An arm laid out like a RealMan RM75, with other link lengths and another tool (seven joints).
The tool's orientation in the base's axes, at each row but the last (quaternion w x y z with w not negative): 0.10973, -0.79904, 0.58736, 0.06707; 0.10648, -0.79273, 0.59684, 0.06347; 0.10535, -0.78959, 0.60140, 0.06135; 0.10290, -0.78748, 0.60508, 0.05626; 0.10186, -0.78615, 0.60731, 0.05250; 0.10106, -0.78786, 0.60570, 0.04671; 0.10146, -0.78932, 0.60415, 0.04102; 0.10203, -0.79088, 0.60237, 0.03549; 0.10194, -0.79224, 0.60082, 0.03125; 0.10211, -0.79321, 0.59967, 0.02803; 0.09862, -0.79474, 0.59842, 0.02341; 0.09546, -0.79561, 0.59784, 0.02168
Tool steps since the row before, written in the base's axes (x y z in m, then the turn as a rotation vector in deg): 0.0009, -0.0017, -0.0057, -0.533, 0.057, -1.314; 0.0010, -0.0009, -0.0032, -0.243, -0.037, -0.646; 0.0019, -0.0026, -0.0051, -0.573, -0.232, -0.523; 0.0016, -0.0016, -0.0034, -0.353, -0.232, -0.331; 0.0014, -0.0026, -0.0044, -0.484, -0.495, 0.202; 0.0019, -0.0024, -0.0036, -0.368, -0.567, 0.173; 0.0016, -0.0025, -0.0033, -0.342, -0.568, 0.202; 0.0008, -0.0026, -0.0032, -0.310, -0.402, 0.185; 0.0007, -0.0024, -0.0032, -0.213, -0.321, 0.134; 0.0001, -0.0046, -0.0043, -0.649, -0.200, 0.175; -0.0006, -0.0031, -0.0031, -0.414, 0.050, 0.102; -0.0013, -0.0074, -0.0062, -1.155, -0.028, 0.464
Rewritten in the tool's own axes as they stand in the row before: 0.0032, 0.0002, 0.0051, 0.097, 0.619, 1.273; 0.0018, -0.0004, 0.0029, 0.114, 0.303, 0.611; 0.0041, -0.0007, 0.0044, 0.180, 0.659, 0.435; 0.0026, -0.0008, 0.0030, 0.197, 0.429, 0.256; 0.0037, -0.0003, 0.0038, 0.301, 0.567, -0.327; 0.0035, -0.0009, 0.0031, 0.406, 0.476, -0.309; 0.0034, -0.0006, 0.0028, 0.408, 0.448, -0.336; 0.0032, 0.0003, 0.0026, 0.263, 0.378, -0.283; 0.0030, 0.0003, 0.0027, 0.222, 0.270, -0.210; 0.0051, 0.0017, 0.0033, -0.021, 0.651, -0.261; 0.0032, 0.0018, 0.0024, -0.180, 0.369, -0.124; 0.0076, 0.0040, 0.0047, -0.371, 1.053, -0.552
